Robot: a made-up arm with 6 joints. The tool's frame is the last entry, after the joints.
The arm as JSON. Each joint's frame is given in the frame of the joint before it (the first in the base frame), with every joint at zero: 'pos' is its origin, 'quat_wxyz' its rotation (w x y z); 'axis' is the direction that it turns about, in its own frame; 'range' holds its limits. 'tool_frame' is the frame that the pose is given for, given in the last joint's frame.
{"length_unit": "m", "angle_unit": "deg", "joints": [
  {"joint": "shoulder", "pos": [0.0, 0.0, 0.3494], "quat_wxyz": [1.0, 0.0, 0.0, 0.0], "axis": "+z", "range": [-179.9, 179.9]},
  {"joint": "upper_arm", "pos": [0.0, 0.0, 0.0], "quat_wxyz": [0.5, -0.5, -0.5, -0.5], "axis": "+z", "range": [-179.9, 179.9]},
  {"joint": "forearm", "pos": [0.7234, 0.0, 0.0], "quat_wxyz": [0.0, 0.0, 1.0, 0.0], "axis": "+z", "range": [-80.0, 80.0]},
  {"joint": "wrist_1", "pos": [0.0, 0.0, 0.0], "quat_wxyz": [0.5, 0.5, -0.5, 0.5], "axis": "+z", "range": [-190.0, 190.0]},
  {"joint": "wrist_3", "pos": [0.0, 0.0, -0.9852], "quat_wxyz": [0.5, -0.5, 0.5, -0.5], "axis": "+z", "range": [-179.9, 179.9]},
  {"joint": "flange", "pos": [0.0, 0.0, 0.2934], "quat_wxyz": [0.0, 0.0, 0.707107, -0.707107], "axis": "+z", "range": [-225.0, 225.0]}
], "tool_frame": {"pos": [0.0, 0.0, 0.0], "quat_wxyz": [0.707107, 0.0, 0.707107, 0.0]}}
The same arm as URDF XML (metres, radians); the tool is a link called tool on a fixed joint. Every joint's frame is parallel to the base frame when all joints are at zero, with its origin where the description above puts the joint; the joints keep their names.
<robot name="arm">
  <link name="base"/>
  <link name="link1"/>
  <link name="link2"/>
  <link name="link3"/>
  <link name="link4"/>
  <link name="link5"/>
  <link name="link6"/>
  <link name="tool"/>
  <joint name="shoulder" type="revolute">
    <parent link="base"/>
    <child link="link1"/>
    <origin xyz="0 0 0.3494"/>
    <axis xyz="0 0 1"/>
    <limit lower="-3.1398" upper="3.1398"/>
  </joint>
  <joint name="upper_arm" type="revolute">
    <parent link="link1"/>
    <child link="link2"/>
    <origin xyz="0 0 0"/>
    <axis xyz="0 1 0"/>
    <limit lower="-3.1398" upper="3.1398"/>
  </joint>
  <joint name="forearm" type="revolute">
    <parent link="link2"/>
    <child link="link3"/>
    <origin xyz="0 0 0.7234"/>
    <axis xyz="0 -1 0"/>
    <limit lower="-1.3963" upper="1.3963"/>
  </joint>
  <joint name="wrist_1" type="revolute">
    <parent link="link3"/>
    <child link="link4"/>
    <origin xyz="0 0 0"/>
    <axis xyz="-1 0 0"/>
    <limit lower="-3.3161" upper="3.3161"/>
  </joint>
  <joint name="wrist_3" type="revolute">
    <parent link="link4"/>
    <child link="link5"/>
    <origin xyz="0.9852 0 0"/>
    <axis xyz="0 -1 0"/>
    <limit lower="-3.1398" upper="3.1398"/>
  </joint>
  <joint name="flange" type="revolute">
    <parent link="link5"/>
    <child link="link6"/>
    <origin xyz="0 -0.2934 0"/>
    <axis xyz="-1 0 0"/>
    <limit lower="-3.927" upper="3.927"/>
  </joint>
  <joint name="tool_joint" type="fixed">
    <parent link="link6"/>
    <child link="tool"/>
    <origin xyz="0 0 0"/>
  </joint>
</robot>

